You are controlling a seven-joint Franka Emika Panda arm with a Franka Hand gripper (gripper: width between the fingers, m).
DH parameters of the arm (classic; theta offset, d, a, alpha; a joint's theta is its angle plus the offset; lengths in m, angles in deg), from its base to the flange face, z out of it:
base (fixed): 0 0 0 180
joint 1: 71.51 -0.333 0 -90
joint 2: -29.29 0 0 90
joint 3: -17.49 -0.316 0.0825 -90
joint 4: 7.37 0 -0.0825 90
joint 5: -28.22 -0.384 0 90
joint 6: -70.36 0 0.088 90
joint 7: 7.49 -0.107 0 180
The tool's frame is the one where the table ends.
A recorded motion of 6 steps. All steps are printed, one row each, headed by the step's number.
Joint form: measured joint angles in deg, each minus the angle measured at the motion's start. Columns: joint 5, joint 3, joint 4, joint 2, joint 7, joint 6, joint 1.
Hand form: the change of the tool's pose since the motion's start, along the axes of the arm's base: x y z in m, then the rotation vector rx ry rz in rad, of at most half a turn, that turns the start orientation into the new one. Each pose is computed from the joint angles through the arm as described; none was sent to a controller.
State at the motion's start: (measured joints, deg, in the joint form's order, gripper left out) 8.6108 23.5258 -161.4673 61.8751 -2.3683 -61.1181 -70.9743
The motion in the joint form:
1: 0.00 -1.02 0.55 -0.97 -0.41 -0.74 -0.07
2: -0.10 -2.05 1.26 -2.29 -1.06 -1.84 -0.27
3: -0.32 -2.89 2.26 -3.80 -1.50 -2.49 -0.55
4: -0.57 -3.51 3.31 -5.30 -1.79 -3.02 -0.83
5: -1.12 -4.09 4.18 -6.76 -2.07 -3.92 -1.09
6: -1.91 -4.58 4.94 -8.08 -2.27 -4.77 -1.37
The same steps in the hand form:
1: 0.0052 0.0058 -0.0003 -0.0119 -0.0022 0.0048
2: 0.0121 0.0124 -0.0012 -0.0227 -0.0060 0.0055
3: 0.0196 0.0189 -0.0019 -0.0286 -0.0057 0.0098
4: 0.0271 0.0243 -0.0026 -0.0318 -0.0052 0.0138
5: 0.0343 0.0292 -0.0041 -0.0313 -0.0083 0.0123
6: 0.0406 0.0340 -0.0058 -0.0265 -0.0114 0.0091

